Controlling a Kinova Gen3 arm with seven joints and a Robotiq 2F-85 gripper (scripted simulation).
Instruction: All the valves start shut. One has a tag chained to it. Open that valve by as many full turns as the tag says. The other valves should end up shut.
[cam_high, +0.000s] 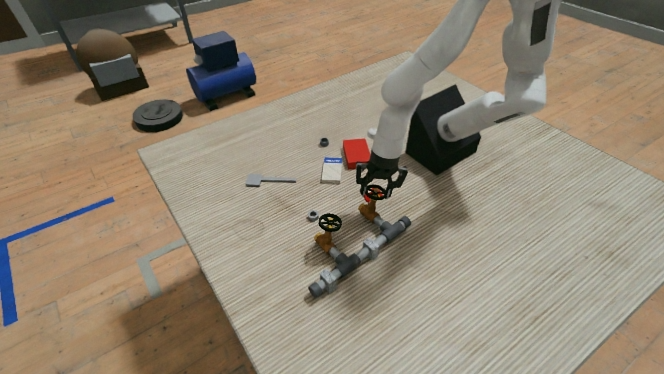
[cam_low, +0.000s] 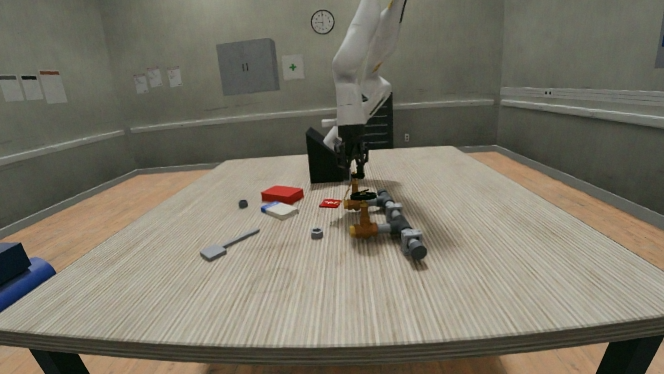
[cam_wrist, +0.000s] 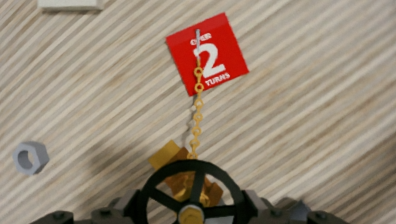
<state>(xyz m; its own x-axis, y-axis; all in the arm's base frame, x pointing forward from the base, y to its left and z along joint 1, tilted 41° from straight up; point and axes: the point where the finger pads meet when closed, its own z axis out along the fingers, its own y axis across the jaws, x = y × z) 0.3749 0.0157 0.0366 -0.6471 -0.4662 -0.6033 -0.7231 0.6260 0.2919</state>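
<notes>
Right now the red tag is 7 cm behind my hand, 8 cm to the right of it and 10 cm below it. Round my hand: nut: 13 cm ahead, 12 cm to the right, 10 cm below; then red box: 15 cm behind, 23 cm to the right, 9 cm below; then grey flat tool: 15 cm ahead, 34 cm to the right, 10 cm below.
</notes>
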